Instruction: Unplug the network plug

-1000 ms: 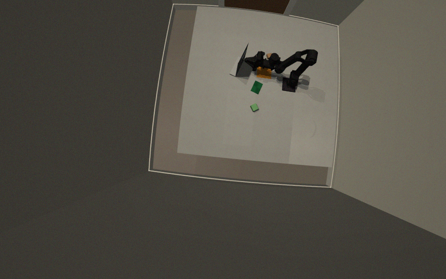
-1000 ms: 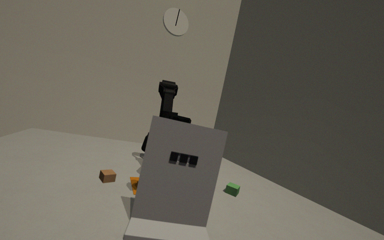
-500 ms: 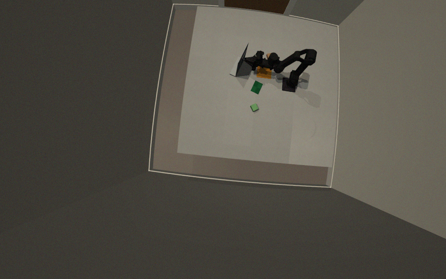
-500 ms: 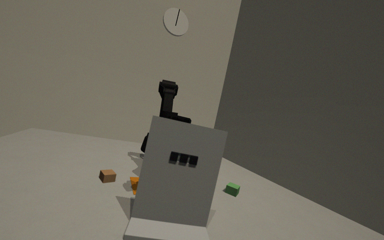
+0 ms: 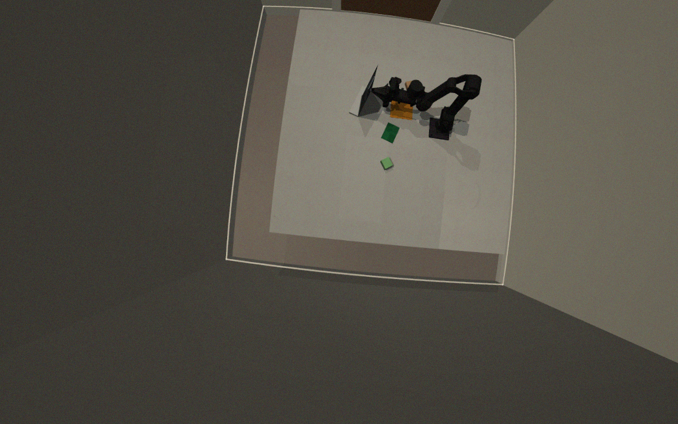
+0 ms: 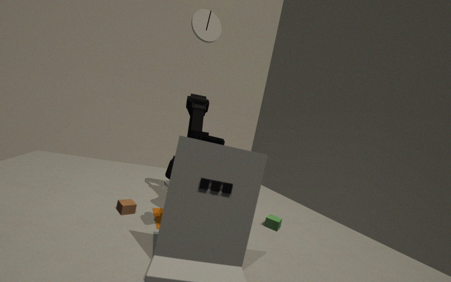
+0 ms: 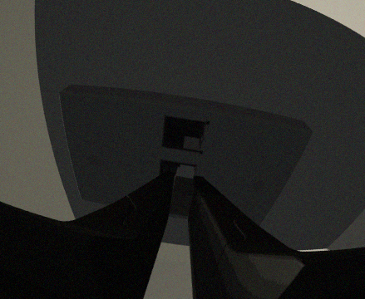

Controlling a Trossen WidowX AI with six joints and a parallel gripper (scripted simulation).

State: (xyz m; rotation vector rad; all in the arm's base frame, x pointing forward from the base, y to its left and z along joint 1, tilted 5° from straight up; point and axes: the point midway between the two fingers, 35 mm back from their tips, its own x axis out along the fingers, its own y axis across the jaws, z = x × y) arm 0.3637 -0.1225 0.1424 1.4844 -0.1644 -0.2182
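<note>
My gripper tip is now 2 cm short of the grey upright panel, 1 cm to the left of it and 5 cm above it. From my gripper tip the other things lie so: orange marked square 18 cm behind, 3 cm to the left, 16 cm below; network plug right at my gripper tip; dark green flat patch 11 cm behind, 16 cm to the left, 16 cm below.
</note>
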